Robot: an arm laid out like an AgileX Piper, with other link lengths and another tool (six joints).
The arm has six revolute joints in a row. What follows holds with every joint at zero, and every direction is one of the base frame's. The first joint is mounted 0.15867 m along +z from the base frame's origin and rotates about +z. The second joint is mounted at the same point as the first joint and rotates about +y. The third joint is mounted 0.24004 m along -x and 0.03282 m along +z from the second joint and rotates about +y. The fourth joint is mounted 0.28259 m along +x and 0.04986 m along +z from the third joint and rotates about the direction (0.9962, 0, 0.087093). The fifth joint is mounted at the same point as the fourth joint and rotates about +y. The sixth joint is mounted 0.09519 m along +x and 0.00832 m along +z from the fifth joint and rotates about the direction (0.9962, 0, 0.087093). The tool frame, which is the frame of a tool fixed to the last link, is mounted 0.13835 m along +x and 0.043 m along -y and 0.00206 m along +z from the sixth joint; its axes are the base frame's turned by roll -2.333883, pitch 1.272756 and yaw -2.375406 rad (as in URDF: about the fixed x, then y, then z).
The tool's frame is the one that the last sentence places.
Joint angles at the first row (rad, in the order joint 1, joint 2, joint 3, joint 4, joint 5, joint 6):
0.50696, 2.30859, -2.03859, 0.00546, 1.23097, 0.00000
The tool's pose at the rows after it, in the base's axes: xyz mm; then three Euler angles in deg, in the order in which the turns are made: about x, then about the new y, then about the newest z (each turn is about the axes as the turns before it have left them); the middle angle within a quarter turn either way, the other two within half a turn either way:
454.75 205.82 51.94 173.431 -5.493 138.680
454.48 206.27 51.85 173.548 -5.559 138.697
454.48 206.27 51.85 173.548 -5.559 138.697
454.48 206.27 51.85 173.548 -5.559 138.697
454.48 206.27 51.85 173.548 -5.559 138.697
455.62 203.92 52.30 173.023 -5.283 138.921
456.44 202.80 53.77 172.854 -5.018 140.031
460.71 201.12 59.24 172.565 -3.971 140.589
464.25 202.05 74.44 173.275 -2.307 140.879
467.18 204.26 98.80 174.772 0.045 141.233
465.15 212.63 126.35 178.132 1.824 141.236
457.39 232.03 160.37 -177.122 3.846 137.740
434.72 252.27 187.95 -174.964 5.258 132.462
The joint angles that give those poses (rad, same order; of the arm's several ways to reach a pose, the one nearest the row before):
0.50695, 2.31321, -2.03856, 0.00959, 1.23096, 0.00000
0.50695, 2.31320, -2.03855, 0.01193, 1.23096, -0.00001
0.50695, 2.31320, -2.03855, 0.01193, 1.23096, -0.00001
0.50695, 2.31320, -2.03855, 0.01193, 1.23096, -0.00001
0.50695, 2.31320, -2.03855, 0.01193, 1.23096, -0.00001
0.50697, 2.31322, -2.03859, 0.00000, 1.23098, 0.00559
0.50873, 2.31325, -2.04229, -0.01116, 1.23097, 0.02826
0.50874, 2.31092, -2.05388, -0.02760, 1.23100, 0.03861
0.50874, 2.28384, -2.05831, -0.03180, 1.23097, 0.04073
0.50875, 2.23620, -2.05950, -0.02966, 1.23095, 0.04241
0.50873, 2.17865, -2.05949, 0.00772, 1.23280, 0.03807
0.51981, 2.10619, -2.05543, 0.07706, 1.23285, -0.01439
0.56555, 2.01053, -1.99790, 0.10488, 1.23283, -0.06075

